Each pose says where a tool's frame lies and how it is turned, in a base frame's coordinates. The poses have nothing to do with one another.
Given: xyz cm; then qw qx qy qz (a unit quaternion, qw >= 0).
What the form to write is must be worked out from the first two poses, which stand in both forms.
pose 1, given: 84.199, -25.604, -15.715, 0.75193, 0.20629, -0.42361, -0.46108
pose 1, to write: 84.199, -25.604, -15.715, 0.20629, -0.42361, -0.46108, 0.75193
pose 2, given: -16.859, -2.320, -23.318, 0.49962, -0.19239, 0.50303, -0.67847
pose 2, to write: -16.859, -2.320, -23.318, -0.19239, 0.50303, -0.67847, 0.49962
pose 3, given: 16.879, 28.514, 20.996, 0.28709, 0.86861, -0.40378, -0.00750
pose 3, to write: 16.879, 28.514, 20.996, 0.86861, -0.40378, -0.00750, 0.28709
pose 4, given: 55.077, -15.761, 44.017, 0.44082, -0.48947, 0.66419, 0.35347
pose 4, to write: 55.077, -15.761, 44.017, -0.48947, 0.66419, 0.35347, 0.44082
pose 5, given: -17.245, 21.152, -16.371, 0.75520, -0.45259, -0.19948, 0.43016
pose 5, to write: -17.245, 21.152, -16.371, -0.45259, -0.19948, 0.43016, 0.75520
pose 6, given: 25.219, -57.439, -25.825, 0.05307, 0.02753, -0.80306, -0.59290
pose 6, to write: 25.219, -57.439, -25.825, 0.02753, -0.80306, -0.59290, 0.05307
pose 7, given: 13.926, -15.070, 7.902, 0.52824, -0.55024, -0.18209, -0.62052
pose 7, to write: 13.926, -15.070, 7.902, -0.55024, -0.18209, -0.62052, 0.52824
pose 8, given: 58.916, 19.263, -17.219, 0.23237, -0.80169, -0.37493, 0.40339
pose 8, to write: 58.916, 19.263, -17.219, -0.80169, -0.37493, 0.40339, 0.23237
